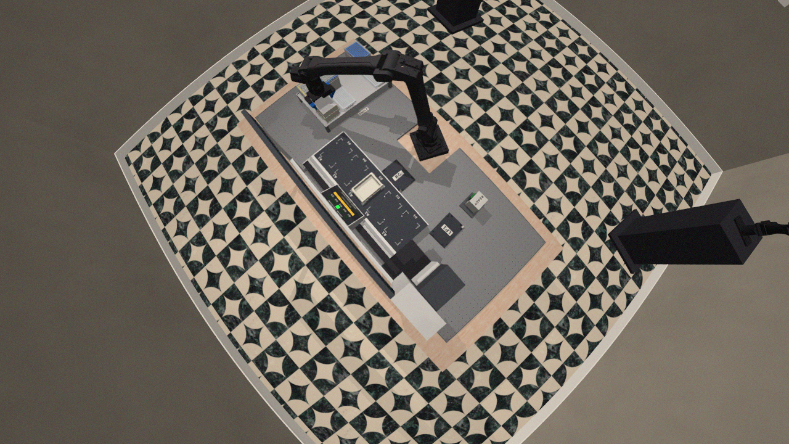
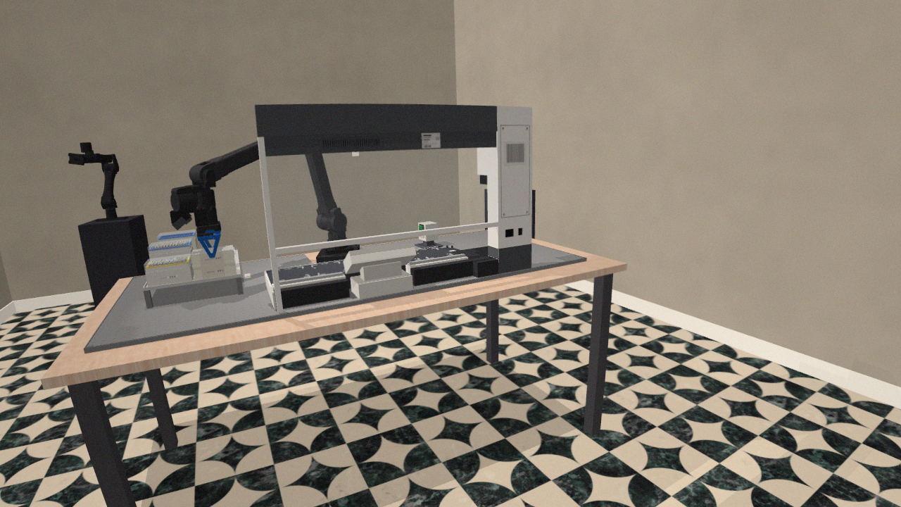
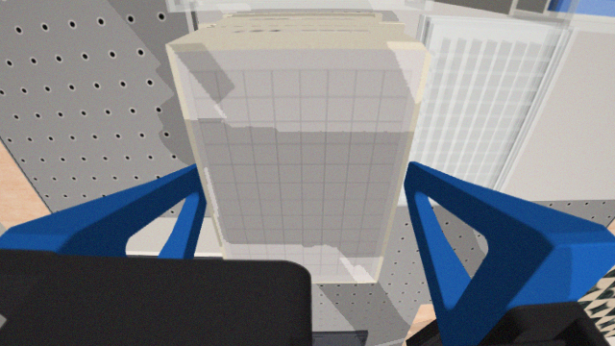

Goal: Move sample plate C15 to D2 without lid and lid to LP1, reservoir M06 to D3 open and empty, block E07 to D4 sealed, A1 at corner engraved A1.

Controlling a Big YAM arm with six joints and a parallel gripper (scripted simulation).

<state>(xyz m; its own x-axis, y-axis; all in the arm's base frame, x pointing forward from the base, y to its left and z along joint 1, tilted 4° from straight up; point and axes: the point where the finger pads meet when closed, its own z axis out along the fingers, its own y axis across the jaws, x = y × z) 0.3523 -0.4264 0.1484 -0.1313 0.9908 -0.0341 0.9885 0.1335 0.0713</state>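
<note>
The white block lies 50 mm below my hand. Round my hand: clear plate lid (110 mm behind, 10 mm to the right, 60 mm below); then shelf label (170 mm behind, 80 mm to the left, 130 mm below); then shelf (150 mm behind, 90 mm to the right, 80 mm below).
</note>
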